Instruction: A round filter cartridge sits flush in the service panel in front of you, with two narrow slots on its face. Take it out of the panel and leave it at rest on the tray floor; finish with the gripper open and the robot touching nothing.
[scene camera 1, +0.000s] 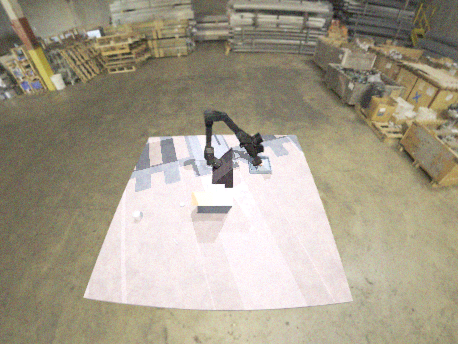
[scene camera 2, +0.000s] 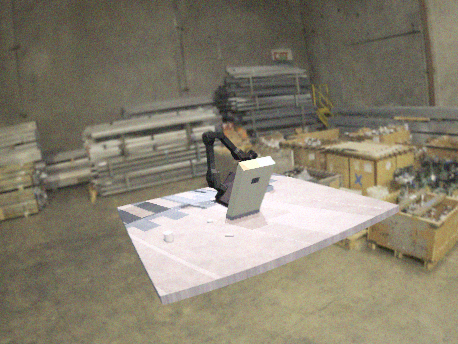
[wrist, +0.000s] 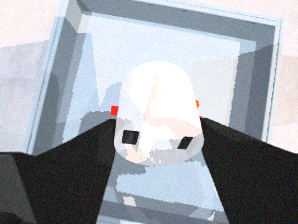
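Observation:
I can see my gripper (wrist: 157, 126), and I can see a service panel (scene camera 2: 252, 178). There is a round filter cartridge (wrist: 158, 124) as well; scene camera 2 does not show the round filter cartridge, which is hidden by the service panel. A tray (wrist: 233, 61) is here too.

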